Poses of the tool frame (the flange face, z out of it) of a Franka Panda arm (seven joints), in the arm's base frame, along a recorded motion.
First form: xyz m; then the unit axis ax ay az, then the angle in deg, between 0 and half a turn.
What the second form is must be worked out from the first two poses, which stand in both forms.
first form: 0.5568 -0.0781 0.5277 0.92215 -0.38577 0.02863 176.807
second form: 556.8 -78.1 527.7 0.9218 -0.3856 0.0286 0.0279
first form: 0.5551 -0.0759 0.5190 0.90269 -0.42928 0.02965 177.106
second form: 555.1 -75.9 519.0 0.9024 -0.4291 0.0296 0.0253
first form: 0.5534 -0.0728 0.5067 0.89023 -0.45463 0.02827 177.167
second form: 553.4 -72.8 506.7 0.8900 -0.4545 0.0283 0.0247
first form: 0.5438 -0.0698 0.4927 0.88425 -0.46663 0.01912 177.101
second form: 543.8 -69.8 492.7 0.8840 -0.4665 0.0191 0.0253
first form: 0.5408 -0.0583 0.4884 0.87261 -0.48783 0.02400 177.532
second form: 540.8 -58.3 488.4 0.8724 -0.4877 0.0240 0.0215
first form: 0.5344 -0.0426 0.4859 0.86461 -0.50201 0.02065 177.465
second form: 534.4 -42.6 485.9 0.8644 -0.5019 0.0206 0.0221
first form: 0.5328 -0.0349 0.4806 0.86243 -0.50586 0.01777 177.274
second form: 532.8 -34.9 480.6 0.8622 -0.5057 0.0178 0.0238
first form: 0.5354 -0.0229 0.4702 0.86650 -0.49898 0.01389 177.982
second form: 535.4 -22.9 470.2 0.8664 -0.4989 0.0139 0.0176
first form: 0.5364 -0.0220 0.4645 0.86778 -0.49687 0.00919 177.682
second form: 536.4 -22.0 464.5 0.8676 -0.4968 0.0092 0.0202
